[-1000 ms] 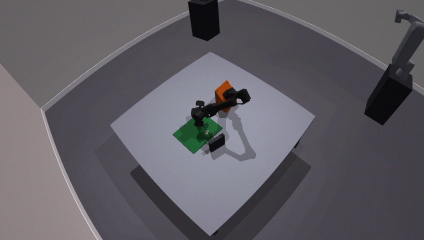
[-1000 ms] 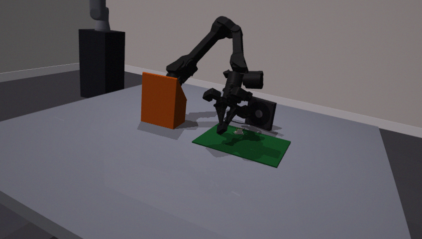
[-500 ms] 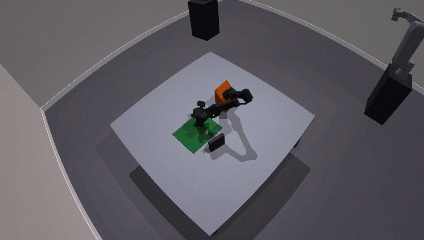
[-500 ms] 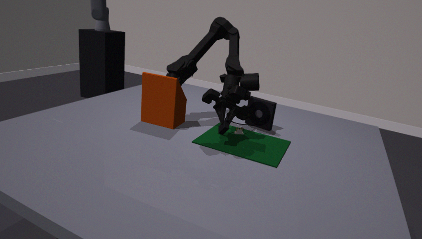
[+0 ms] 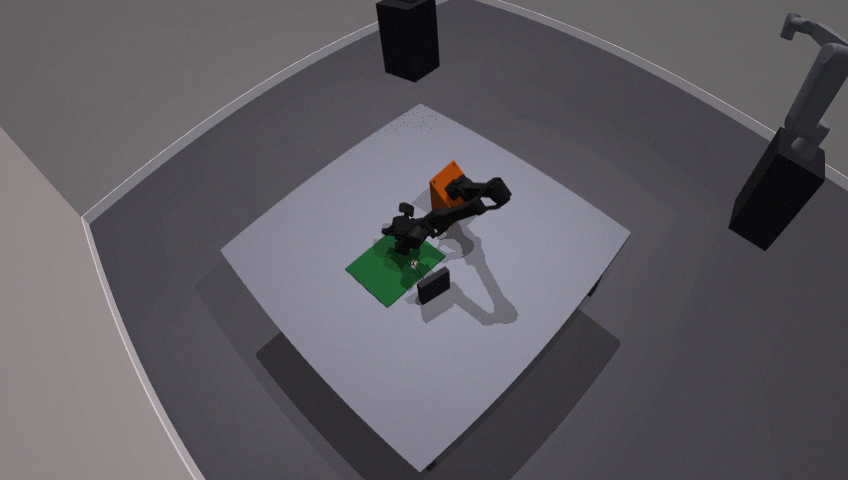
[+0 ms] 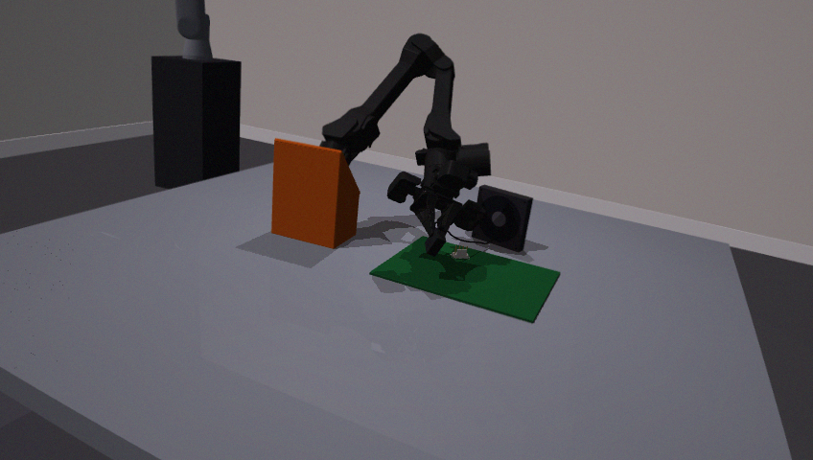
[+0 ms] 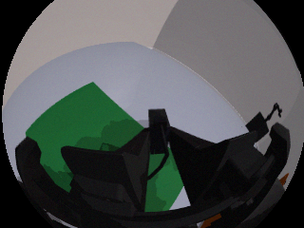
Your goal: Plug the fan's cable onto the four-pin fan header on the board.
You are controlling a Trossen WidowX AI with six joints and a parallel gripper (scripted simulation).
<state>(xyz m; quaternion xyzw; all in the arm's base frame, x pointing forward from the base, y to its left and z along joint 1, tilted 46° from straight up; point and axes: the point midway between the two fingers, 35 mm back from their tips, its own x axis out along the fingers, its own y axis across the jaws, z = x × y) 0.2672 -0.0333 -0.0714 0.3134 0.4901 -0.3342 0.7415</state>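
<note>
The green board is 100 mm below my gripper tip, 70 mm to the left of it and 60 mm ahead of it. Also, from my gripper tip: dark plug (10 mm below); then black fan (260 mm to the left, 70 mm ahead, 20 mm below).
</note>
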